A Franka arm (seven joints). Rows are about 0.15 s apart.
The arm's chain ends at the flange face. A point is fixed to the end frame.
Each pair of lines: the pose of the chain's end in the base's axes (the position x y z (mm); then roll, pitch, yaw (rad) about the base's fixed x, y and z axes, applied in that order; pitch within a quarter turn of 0, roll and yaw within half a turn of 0), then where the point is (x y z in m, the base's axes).
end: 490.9 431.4 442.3 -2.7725 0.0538 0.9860
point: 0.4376 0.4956 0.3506
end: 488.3 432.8 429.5 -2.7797 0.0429 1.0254
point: 0.4335 0.4954 0.3375
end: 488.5 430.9 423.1 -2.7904 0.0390 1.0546
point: 0.4329 0.4916 0.3304
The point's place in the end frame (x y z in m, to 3 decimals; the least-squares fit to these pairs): 0.029 -0.042 0.113
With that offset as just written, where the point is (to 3 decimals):
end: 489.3 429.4 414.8 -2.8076 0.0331 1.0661
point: 0.435 0.489 0.321
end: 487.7 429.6 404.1 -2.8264 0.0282 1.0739
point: 0.434 0.488 0.309
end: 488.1 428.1 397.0 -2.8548 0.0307 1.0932
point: 0.436 0.484 0.300
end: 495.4 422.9 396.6 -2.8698 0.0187 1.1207
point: 0.443 0.478 0.298
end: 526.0 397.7 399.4 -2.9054 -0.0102 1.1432
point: 0.477 0.453 0.300
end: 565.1 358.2 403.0 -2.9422 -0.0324 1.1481
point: 0.520 0.414 0.302
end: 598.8 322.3 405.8 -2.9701 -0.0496 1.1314
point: 0.558 0.379 0.303
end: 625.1 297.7 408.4 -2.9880 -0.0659 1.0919
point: 0.589 0.357 0.305
